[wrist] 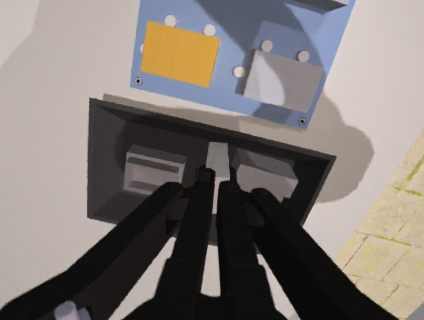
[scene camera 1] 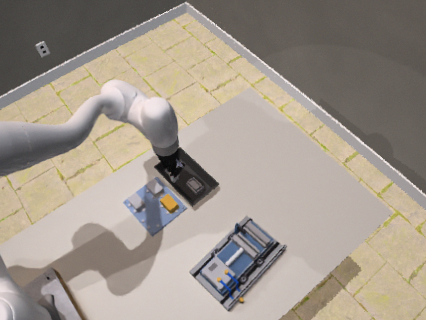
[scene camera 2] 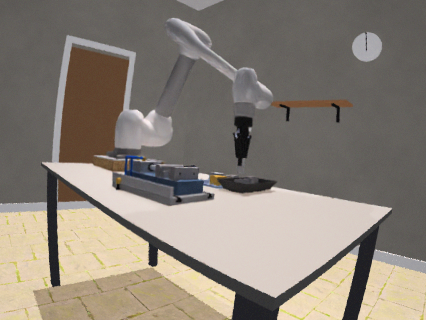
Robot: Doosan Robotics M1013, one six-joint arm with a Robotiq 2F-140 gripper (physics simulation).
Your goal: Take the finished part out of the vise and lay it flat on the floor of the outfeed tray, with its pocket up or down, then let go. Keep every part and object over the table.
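Places are measured from the arm's base along level axes (x back, y up, z left), in centimetres.
Pixels of known places: gripper, fingertip midpoint: (wrist: pixel 217 157) (scene camera 1: pixel 174 179) (scene camera 2: pixel 240 173); arm's base, origin of the base link: (scene camera 2: pixel 127 158).
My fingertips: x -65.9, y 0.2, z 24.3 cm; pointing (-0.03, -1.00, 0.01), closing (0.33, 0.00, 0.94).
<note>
Ahead of a thing's pixels: the offset from my fingertips to its top centre. "spot": to the spot under its first point. Level surfaces: height alone.
My gripper (scene camera 1: pixel 173 177) (scene camera 2: pixel 241 169) (wrist: pixel 217 157) is shut and empty, its light fingertips low over the black outfeed tray {spot: dx -5.9, dy -2.1, dz -11.3 cm} (scene camera 1: pixel 203 196) (scene camera 2: pixel 250 188) (wrist: pixel 102 162). In the wrist view a grey part with its pocket up {dx -5.9, dy -1.5, dz -4.8 cm} (scene camera 1: pixel 195 185) (wrist: pixel 155 172) lies in the tray left of the fingertips. A second grey part {dx -1.6, dy -1.0, dz +5.6 cm} (wrist: pixel 265 177) is right of them, partly behind the fingers; I cannot tell its pocket side or whether it lies fully flat. The blue and grey vise {dx -3.4, dy +3.7, dz -38.4 cm} (scene camera 1: pixel 213 276) (scene camera 2: pixel 188 187) stands apart from the tray; no part is discernible between its jaws.
A blue board with pegs {dy -5.4 cm} (scene camera 1: pixel 155 223) (wrist: pixel 187 94) lies beside the tray, with an orange block {dx +6.4, dy -1.8, dz -6.3 cm} (scene camera 1: pixel 169 203) (scene camera 2: pixel 217 180) (wrist: pixel 180 54) and grey blocks (scene camera 1: pixel 135 201) (wrist: pixel 290 82) on it. The table edge runs close behind the tray. Blue handles stand on the vise.
</note>
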